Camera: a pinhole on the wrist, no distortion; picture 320 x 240 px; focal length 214.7 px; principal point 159.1 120.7 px. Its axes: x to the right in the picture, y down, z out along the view. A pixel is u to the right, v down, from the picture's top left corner.
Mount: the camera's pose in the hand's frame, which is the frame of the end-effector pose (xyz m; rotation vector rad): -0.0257 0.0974 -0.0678 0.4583 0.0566 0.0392
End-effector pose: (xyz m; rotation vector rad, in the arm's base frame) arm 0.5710 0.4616 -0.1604 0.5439 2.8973 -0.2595
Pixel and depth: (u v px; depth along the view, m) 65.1 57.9 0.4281
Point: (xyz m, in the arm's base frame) 0.6978 0.1492 -0.3530
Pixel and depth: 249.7 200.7 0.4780
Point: 0.4700 0.4945 -0.6265
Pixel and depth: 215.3 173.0 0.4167
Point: 0.5269 0.4371 -0.5185
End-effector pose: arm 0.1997 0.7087 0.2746 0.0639 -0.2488 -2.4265
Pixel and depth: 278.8 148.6 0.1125
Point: 0.2031 0.6386 0.3238
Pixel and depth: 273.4 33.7 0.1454
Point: 0.1386 0.6854 0.3049
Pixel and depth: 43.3 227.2 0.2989
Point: 0.3574 0.7963 0.5564
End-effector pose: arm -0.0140 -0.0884 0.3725 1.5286 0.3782 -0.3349
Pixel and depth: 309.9 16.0 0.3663
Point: 0.1304 -0.2552 0.0700
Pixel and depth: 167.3 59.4 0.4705
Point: -0.0834 -0.3849 0.1569
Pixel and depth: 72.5 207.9 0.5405
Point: -0.1714 -0.6158 0.5101
